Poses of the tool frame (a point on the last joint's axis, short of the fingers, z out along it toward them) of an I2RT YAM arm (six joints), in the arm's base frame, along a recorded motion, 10 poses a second.
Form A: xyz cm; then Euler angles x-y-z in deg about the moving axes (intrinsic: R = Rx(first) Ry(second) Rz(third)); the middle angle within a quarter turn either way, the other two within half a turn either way.
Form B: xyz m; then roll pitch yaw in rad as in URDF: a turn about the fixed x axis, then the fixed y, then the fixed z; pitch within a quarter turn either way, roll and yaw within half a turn. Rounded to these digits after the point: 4 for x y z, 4 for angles.
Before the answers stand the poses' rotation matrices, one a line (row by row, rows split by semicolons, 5 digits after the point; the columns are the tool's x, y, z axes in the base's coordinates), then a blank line. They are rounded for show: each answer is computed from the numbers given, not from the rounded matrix.
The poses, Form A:
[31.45 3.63 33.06 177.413 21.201 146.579]
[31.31 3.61 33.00 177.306 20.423 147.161]
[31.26 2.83 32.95 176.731 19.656 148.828]
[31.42 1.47 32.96 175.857 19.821 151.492]
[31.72 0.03 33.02 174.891 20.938 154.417]
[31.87 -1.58 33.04 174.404 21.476 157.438]
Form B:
-0.77816 -0.51351 0.36164; -0.56385 0.82480 -0.04208; -0.27667 -0.23666 -0.93137
-0.78738 -0.50819 0.34895; -0.55546 0.83038 -0.04405; -0.26737 -0.22851 -0.93611
-0.80576 -0.48745 0.33637; -0.53318 0.84430 -0.05370; -0.25782 -0.22262 -0.94020
-0.82669 -0.44901 0.33908; -0.49756 0.86476 -0.06797; -0.26271 -0.22490 -0.93830
-0.84240 -0.40330 0.35736; -0.45881 0.88464 -0.08317; -0.28259 -0.23402 -0.93026
-0.85935 -0.35704 0.36611; -0.41482 0.90537 -0.09074; -0.29907 -0.22985 -0.92614

[0.3145 0.0363 0.3306 -2.8928 0.2803 -2.5145]
[0.3131 0.0361 0.3300 -2.9022 0.2707 -2.5272]
[0.3126 0.0283 0.3295 -2.9091 0.2608 -2.5570]
[0.3142 0.0147 0.3296 -2.9063 0.2658 -2.5998]
[0.3172 0.0003 0.3302 -2.8951 0.2865 -2.6429]
[0.3187 -0.0158 0.3304 -2.8983 0.3037 -2.6919]

